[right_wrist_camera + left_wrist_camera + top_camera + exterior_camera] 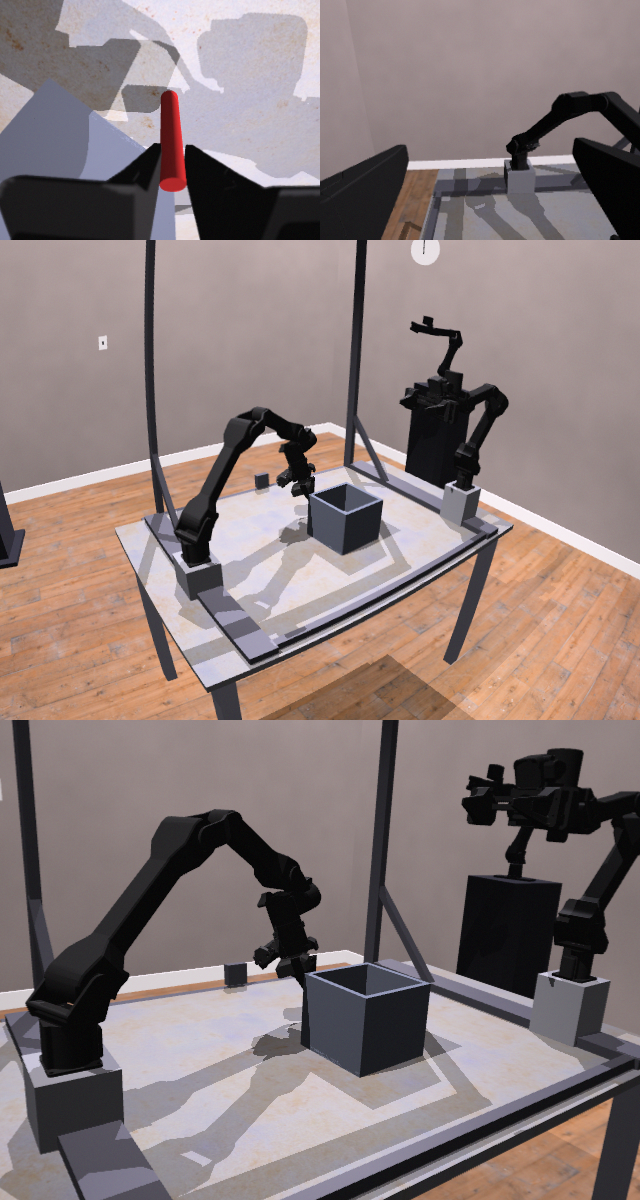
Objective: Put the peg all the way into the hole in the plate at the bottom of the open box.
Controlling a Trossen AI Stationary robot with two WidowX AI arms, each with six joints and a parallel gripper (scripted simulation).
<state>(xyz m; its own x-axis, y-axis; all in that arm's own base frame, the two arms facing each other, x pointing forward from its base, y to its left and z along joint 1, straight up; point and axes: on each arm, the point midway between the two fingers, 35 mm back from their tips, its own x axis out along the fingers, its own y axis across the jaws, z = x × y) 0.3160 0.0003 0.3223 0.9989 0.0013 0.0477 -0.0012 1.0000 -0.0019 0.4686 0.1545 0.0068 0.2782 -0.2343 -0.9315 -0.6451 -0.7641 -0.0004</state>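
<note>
Now: the red peg 5 cm below my right hand, 1 cm to the left of it and 1 cm ahead of it. Also, from my right hand: plate (15 cm ahead, 5 cm to the left, 5 cm below).
</note>
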